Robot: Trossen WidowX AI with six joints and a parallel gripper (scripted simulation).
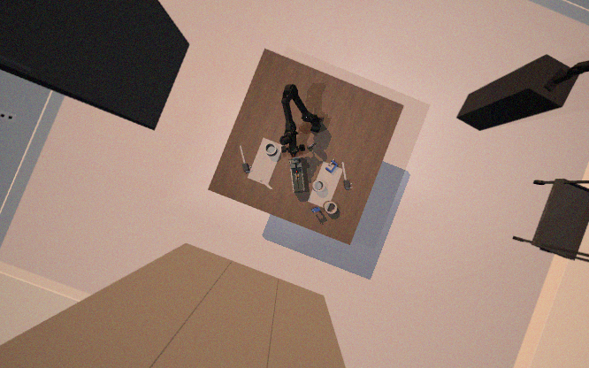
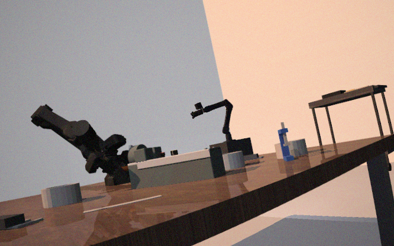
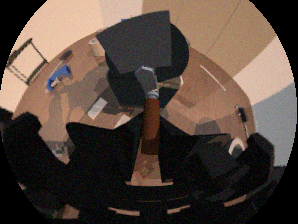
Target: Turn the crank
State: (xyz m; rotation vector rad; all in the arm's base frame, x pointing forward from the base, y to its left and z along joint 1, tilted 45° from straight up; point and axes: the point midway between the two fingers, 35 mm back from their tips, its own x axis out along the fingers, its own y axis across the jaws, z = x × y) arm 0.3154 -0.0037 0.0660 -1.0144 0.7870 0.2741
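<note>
Now: the crank handle 3 cm above my gripper tip, 1 cm to the right of it and 1 cm behind it. The rest, counted from my gripper tip: red pointer: 10 cm ahead, 8 cm to the left, 5 cm above; then thin white rod: 31 cm ahead, 11 cm to the right, 3 cm below.
</note>
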